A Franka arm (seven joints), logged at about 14 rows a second.
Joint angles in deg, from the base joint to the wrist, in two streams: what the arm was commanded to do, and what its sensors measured. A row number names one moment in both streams.
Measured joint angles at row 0:
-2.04, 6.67, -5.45, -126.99, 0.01, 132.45, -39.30
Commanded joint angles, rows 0 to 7:
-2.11, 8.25, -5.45, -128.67, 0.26, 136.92, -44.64
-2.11, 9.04, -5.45, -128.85, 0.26, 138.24, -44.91
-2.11, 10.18, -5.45, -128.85, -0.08, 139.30, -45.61
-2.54, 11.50, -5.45, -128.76, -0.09, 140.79, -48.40
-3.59, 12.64, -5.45, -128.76, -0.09, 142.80, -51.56
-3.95, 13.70, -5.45, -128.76, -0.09, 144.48, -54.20
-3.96, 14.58, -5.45, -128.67, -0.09, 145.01, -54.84
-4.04, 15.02, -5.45, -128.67, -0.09, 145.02, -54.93
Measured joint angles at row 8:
-3.49, 13.87, -5.56, -128.79, -0.06, 143.61, -52.52
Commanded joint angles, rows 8 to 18:
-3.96, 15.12, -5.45, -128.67, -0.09, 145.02, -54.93
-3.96, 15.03, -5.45, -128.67, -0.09, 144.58, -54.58
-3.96, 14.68, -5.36, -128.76, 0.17, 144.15, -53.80
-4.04, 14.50, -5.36, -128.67, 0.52, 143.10, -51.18
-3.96, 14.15, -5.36, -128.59, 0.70, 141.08, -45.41
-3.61, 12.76, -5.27, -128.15, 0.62, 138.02, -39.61
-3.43, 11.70, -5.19, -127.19, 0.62, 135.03, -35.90
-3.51, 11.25, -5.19, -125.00, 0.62, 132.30, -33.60
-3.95, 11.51, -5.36, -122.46, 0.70, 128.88, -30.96
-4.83, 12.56, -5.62, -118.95, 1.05, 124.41, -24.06
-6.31, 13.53, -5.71, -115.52, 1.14, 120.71, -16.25
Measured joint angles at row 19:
-4.06, 12.37, -5.53, -121.66, 0.49, 127.31, -26.13
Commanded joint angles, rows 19 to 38:
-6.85, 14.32, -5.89, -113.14, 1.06, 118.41, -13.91
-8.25, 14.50, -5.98, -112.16, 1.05, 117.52, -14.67
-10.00, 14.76, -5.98, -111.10, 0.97, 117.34, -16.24
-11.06, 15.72, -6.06, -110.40, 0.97, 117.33, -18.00
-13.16, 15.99, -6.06, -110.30, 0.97, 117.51, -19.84
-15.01, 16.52, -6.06, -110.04, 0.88, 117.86, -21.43
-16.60, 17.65, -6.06, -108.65, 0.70, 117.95, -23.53
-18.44, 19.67, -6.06, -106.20, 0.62, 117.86, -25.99
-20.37, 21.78, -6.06, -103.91, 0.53, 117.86, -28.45
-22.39, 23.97, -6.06, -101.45, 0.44, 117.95, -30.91
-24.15, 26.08, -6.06, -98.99, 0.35, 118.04, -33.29
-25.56, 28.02, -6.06, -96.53, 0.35, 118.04, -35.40
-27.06, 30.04, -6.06, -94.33, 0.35, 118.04, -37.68
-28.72, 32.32, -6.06, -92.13, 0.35, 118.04, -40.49
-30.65, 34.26, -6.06, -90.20, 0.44, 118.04, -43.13
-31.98, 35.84, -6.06, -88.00, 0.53, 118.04, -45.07
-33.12, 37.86, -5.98, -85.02, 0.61, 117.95, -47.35
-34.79, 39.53, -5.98, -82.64, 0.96, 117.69, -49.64
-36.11, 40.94, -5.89, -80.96, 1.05, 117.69, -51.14
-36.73, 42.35, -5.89, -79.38, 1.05, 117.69, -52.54
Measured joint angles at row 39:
-34.60, 38.40, -6.73, -85.47, 0.46, 119.06, -49.15
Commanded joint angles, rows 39 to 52:
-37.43, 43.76, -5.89, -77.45, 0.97, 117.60, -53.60
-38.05, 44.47, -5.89, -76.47, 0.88, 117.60, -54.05
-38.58, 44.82, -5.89, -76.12, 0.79, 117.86, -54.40
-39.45, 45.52, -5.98, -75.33, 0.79, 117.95, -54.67
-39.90, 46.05, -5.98, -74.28, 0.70, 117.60, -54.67
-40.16, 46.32, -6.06, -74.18, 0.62, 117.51, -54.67
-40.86, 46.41, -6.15, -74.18, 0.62, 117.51, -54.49
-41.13, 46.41, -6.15, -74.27, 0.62, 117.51, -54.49
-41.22, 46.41, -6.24, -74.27, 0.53, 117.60, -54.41
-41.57, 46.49, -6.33, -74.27, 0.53, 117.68, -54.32
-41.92, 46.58, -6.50, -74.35, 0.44, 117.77, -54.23
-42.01, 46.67, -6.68, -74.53, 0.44, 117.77, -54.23
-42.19, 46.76, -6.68, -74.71, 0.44, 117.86, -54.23
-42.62, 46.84, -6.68, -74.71, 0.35, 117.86, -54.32
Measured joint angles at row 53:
-41.61, 45.91, -6.91, -76.31, 0.44, 118.82, -53.44
